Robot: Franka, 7 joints.
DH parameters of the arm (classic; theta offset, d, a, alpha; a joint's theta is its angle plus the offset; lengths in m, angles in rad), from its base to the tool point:
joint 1: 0 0.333 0 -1.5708
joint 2: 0 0 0 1.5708
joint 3: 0 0.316 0.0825 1.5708
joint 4: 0 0 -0.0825 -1.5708
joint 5: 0 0.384 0 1.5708
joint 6: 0 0 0.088 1.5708
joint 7: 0 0.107 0 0
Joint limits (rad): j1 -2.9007..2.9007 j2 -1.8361..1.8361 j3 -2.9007..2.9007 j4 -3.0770..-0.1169 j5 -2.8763..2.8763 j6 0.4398..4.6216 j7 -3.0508..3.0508
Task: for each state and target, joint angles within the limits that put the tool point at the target. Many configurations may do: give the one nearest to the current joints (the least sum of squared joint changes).
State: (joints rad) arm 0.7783 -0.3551 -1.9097 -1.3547 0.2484 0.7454 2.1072
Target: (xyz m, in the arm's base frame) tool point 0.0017 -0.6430 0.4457
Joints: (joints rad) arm 0.8614 -0.8210 -2.1614 -1.1737 0.2022 1.1379 2.1072
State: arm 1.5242 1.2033 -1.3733 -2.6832 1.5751 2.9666 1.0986
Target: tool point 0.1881 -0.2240 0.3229
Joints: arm 1.3565 1.2452 -1.4694 -3.0129 1.6196 2.9907 1.0986
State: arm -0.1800 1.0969 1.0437 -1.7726 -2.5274 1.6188 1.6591
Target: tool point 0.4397 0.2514 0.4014
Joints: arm -0.3433 0.2150 1.1111 -2.3961 -2.2757 1.0117 1.6591
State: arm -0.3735 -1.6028 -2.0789 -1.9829 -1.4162 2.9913 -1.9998
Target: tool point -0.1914 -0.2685 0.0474
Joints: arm -0.6341 -1.3724 -2.4387 -2.5720 -1.5229 2.9936 -1.9998
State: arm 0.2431 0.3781 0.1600 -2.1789 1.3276 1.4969 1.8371
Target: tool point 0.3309 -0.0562 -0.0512
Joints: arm -0.0615 0.9683 -0.2495 -2.2484 1.3206 1.7162 1.8371
